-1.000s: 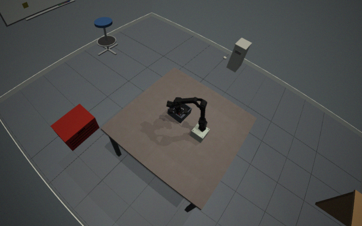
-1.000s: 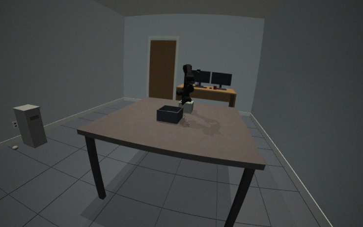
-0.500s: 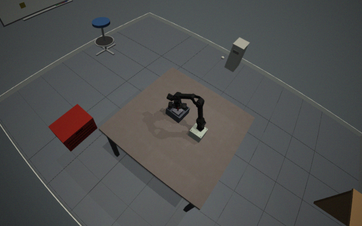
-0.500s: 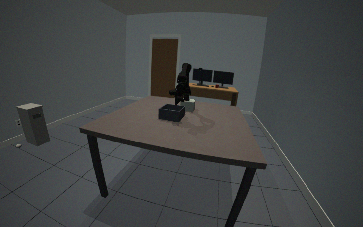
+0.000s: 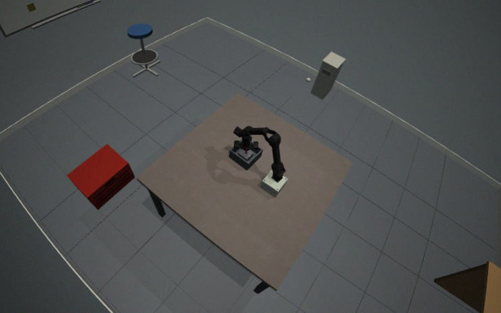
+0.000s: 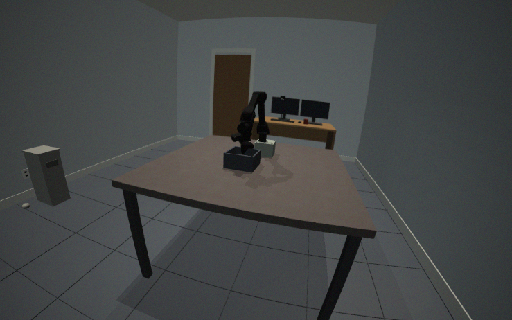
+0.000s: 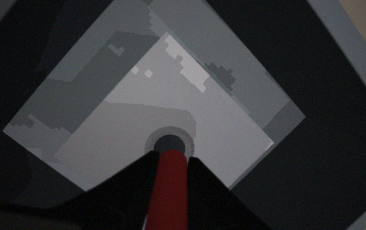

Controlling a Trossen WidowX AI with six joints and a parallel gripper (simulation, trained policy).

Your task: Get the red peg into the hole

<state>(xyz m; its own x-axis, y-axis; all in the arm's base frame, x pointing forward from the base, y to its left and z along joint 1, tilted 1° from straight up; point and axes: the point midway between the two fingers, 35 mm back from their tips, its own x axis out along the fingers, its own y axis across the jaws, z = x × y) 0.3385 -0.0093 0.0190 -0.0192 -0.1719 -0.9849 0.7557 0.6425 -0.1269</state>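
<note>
My gripper tip is 4 cm above the plate. From my gripper tip the other things lie so: red peg (1 cm to the left, 3 cm above); then dark box (6 cm below).
</note>
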